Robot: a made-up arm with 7 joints.
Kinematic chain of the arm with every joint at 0, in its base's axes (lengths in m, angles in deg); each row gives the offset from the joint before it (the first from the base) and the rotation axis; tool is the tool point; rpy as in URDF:
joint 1: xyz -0.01 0 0.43 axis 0.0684 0.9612 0.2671
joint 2: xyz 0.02 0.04 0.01 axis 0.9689 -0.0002 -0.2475
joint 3: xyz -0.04 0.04 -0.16 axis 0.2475 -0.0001 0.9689
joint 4: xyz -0.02 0 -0.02 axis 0.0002 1 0
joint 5: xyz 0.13 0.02 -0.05 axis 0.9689 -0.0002 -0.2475
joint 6: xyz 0.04 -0.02 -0.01 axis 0.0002 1 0
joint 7: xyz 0.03 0.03 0 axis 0.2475 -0.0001 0.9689
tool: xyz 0.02 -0.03 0 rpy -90 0 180
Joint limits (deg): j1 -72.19..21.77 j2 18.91..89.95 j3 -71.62..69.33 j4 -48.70..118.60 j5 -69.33..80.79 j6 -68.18..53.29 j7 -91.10..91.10
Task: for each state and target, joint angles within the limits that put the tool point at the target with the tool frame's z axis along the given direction. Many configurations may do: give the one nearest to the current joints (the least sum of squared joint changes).
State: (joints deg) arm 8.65 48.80 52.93 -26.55 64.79 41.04 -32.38
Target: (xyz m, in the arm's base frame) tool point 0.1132 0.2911 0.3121 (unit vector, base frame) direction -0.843 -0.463 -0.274
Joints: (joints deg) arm 14.42 52.69 18.76 2.65 55.96 23.57 -68.22
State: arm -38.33 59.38 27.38 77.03 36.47 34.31 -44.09
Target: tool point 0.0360 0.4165 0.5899 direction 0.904 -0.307 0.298
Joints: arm -72.19 88.06 69.33 48.97 24.02 46.67 -13.65
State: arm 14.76 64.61 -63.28 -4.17 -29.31 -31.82 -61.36
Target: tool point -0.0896 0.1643 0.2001 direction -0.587 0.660 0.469
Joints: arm 20.19 45.00 -67.90 23.95 -12.25 -56.95 -75.37
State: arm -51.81 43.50 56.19 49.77 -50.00 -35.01 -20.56
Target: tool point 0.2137 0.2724 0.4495 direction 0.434 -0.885 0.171
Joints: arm -55.63 33.12 49.16 24.58 -27.90 -57.12 -24.34
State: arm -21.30 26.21 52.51 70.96 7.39 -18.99 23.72
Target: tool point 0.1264 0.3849 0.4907 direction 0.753 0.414 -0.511
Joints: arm -6.96 63.20 62.36 24.18 37.85 -17.34 27.68
